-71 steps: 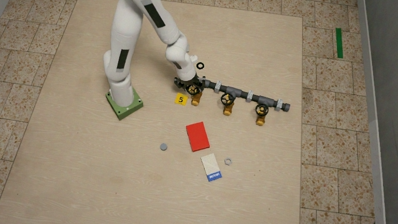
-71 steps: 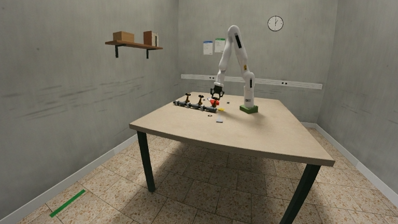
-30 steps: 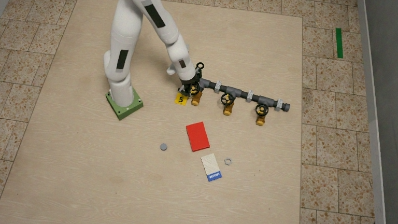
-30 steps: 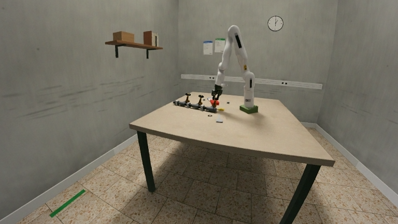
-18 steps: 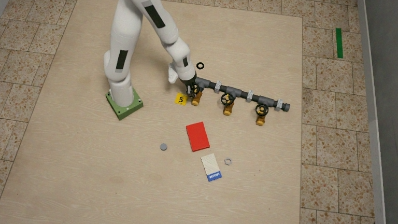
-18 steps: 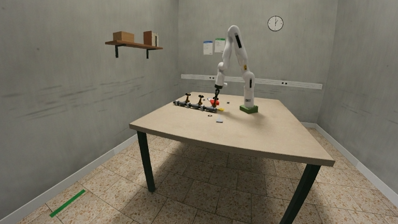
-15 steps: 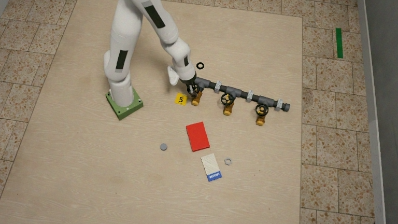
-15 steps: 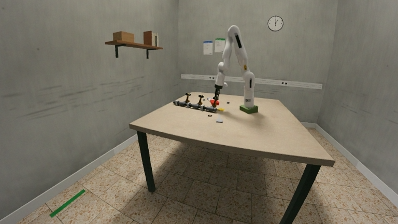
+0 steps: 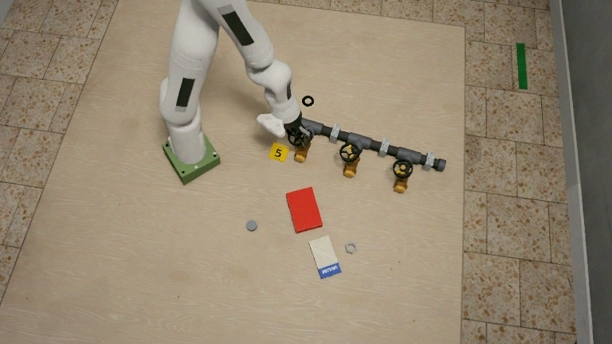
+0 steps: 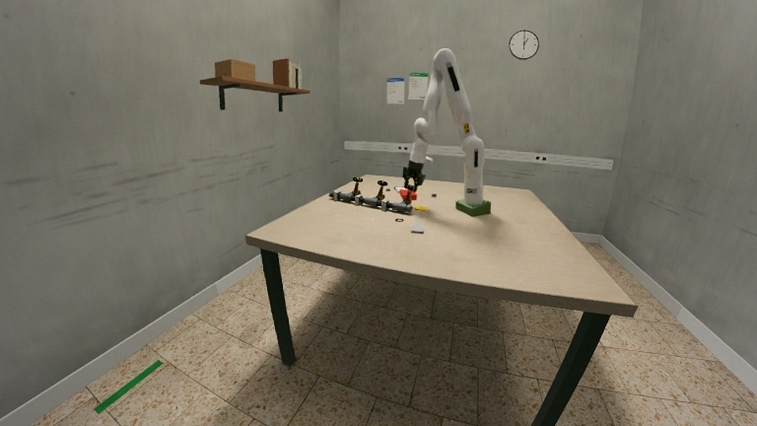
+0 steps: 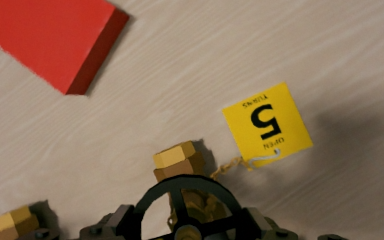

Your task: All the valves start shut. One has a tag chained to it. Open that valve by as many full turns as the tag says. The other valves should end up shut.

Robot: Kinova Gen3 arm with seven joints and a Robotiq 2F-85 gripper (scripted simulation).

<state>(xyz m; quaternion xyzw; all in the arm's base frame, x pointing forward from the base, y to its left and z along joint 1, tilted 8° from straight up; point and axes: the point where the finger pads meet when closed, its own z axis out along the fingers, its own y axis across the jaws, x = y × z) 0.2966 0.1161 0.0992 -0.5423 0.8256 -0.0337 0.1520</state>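
The yellow tag is 60 mm behind my hand, 10 mm to the right of it and 110 mm below it. Round my hand: blue card 190 mm ahead, 290 mm to the right, 100 mm below; red block 80 mm ahead, 180 mm to the right, 100 mm below; grey disc 50 mm behind, 270 mm to the right, 100 mm below.
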